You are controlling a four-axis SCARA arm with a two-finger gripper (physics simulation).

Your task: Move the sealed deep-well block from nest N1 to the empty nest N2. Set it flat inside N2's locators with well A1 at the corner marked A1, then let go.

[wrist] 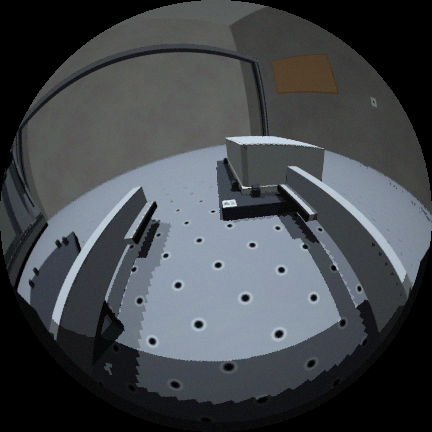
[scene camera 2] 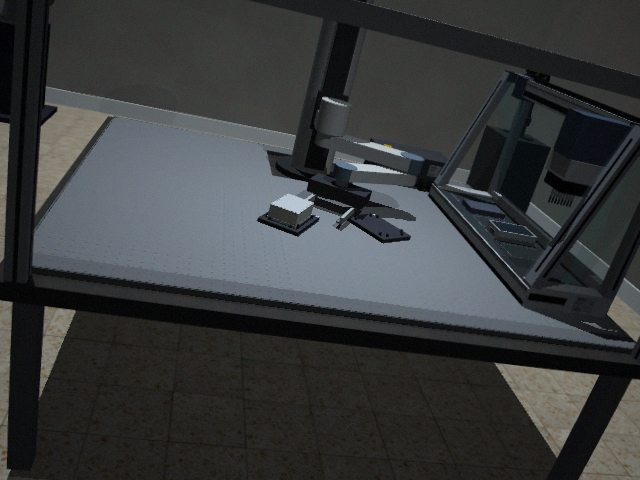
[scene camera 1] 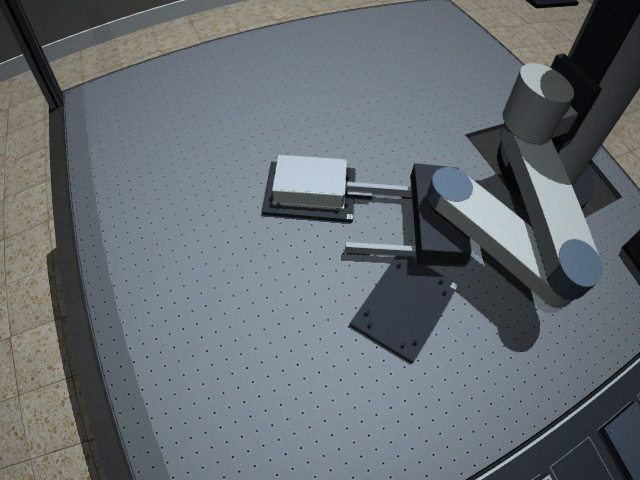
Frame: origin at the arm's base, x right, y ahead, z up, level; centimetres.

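Seen in the pictures: gripper, fingertip midpoint: point(wrist: 214, 183) point(scene camera 2: 320, 213) point(scene camera 1: 346, 215); arm's base, origin of the base link: point(scene camera 2: 308, 172).
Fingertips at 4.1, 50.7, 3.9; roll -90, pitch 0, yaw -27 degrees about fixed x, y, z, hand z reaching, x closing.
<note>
Offsets run from my fingertips to a thing's top centre, as dx, dy, dz. "pt": to the spot under its first point. Level surfaces: height alone.
The white deep-well block {+8.9, +2.9, +2.8} point(scene camera 1: 310, 175) point(scene camera 2: 291, 209) point(wrist: 280, 160) sits flat on the dark plate of nest N1 {+8.9, +2.9, -0.4} point(scene camera 1: 307, 213) point(scene camera 2: 279, 225) point(wrist: 257, 210). A white A1 label shows at that plate's near corner in the wrist view. The empty nest N2 {-18.6, -2.1, -0.4} point(scene camera 1: 405, 310) point(scene camera 2: 379, 227) point(wrist: 55, 275) is a dark plate with small black locators, turned at an angle, with a white corner mark. My gripper point(scene camera 1: 346, 217) point(scene camera 2: 328, 209) point(wrist: 214, 183) is open and empty, low over the table. One finger's tip is close to the block's near end; the other is off to its side, towards N2.
The arm's column point(scene camera 1: 602, 87) point(scene camera 2: 315, 93) stands behind the gripper. The perforated table {dz -2.6} point(scene camera 1: 206, 310) point(scene camera 2: 180, 237) point(wrist: 245, 320) lies beneath. A framed glass enclosure point(scene camera 2: 483, 248) with a pipetting head {pt -53.3, +27.0, +39.4} point(scene camera 2: 584, 144) stands at the right in scene camera 2.
</note>
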